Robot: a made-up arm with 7 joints.
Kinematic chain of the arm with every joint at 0, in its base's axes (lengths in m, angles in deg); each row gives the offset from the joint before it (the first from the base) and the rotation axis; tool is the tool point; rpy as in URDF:
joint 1: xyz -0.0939 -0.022 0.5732 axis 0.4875 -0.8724 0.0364
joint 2: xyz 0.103 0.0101 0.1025 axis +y
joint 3: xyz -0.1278 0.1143 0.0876 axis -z
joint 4: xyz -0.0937 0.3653 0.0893 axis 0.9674 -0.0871 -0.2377
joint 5: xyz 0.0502 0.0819 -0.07 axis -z
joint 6: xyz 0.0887 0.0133 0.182 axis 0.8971 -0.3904 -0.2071
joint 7: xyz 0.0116 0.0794 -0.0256 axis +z
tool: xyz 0.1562 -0.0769 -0.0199 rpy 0 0 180
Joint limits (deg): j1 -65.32..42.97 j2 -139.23..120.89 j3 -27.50..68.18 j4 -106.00..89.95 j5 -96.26..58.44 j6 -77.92..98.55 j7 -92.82..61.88
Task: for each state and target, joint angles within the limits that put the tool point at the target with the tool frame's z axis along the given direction. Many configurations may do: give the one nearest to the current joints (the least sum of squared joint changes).
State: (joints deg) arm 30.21 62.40 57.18 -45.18 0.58 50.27 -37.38
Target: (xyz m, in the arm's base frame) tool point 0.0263 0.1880 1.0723 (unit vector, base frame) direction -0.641 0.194 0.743
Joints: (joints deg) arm 42.97 24.25 43.45 -44.46 36.83 54.30 -39.70
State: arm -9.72 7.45 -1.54 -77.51 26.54 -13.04 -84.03
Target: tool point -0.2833 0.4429 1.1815 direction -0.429 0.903 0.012
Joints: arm 19.26 45.33 -27.50 -63.04 12.31 -49.64 -92.82
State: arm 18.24 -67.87 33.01 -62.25 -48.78 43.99 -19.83
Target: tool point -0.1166 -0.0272 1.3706 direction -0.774 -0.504 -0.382
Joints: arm 42.97 -31.02 68.18 -19.44 -42.98 63.70 13.08
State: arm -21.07 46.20 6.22 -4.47 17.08 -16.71 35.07
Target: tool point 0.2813 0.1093 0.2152 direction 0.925 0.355 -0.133
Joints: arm -47.80 56.72 45.22 -12.96 46.78 19.42 21.97
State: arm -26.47 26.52 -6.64 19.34 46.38 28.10 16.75
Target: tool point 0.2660 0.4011 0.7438 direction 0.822 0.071 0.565
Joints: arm -14.36 55.85 -12.21 -4.68 58.44 13.60 10.16
